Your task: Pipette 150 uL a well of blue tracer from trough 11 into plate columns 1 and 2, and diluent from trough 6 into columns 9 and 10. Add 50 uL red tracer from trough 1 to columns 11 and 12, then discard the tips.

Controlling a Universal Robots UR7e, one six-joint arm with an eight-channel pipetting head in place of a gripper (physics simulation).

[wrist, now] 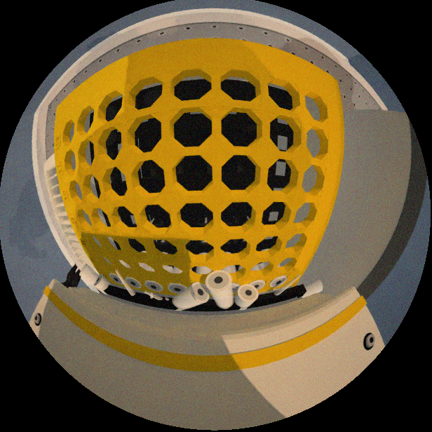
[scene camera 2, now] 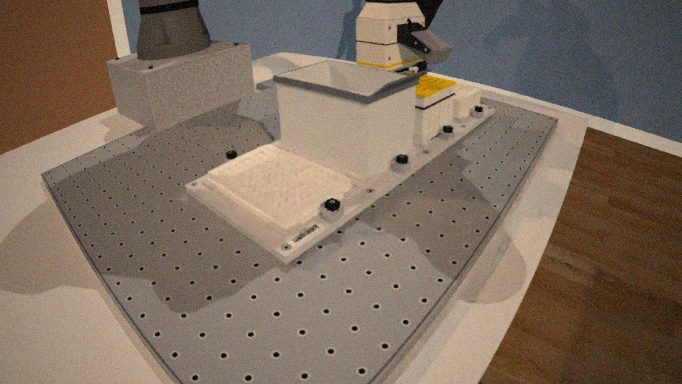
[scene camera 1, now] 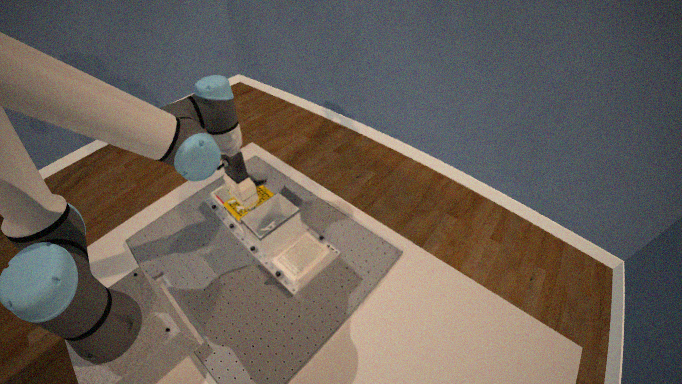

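Note:
My pipetting head (scene camera 1: 245, 196) (scene camera 2: 392, 64) (wrist: 205, 304) is low over the near end of the yellow-topped tip rack (scene camera 1: 266, 192) (scene camera 2: 436, 85) (wrist: 200, 55). Most rack holes in the wrist view look empty. White tips with open ends stand or lean in the rows beside the head, and a thick tip (wrist: 218, 291) tilts toward the camera. Whether tips sit on the nozzles is hidden. The white trough block (scene camera 2: 467, 102) (wrist: 56, 192) is beyond the rack; a red strip (scene camera 1: 219, 199) shows there. Trough liquids are otherwise unclear. The well plate (scene camera 1: 304, 254) (scene camera 2: 280, 182) looks pale, without visible colour.
A tall, open grey-rimmed bin (scene camera 1: 292, 219) (scene camera 2: 322, 125) (wrist: 375, 185) stands between rack and plate. Tip-like pieces show inside it in the first scene view. Black knobs (scene camera 2: 332, 204) (scene camera 1: 278, 274) line the white base strip. The perforated board (scene camera 2: 300, 315) lies underneath.

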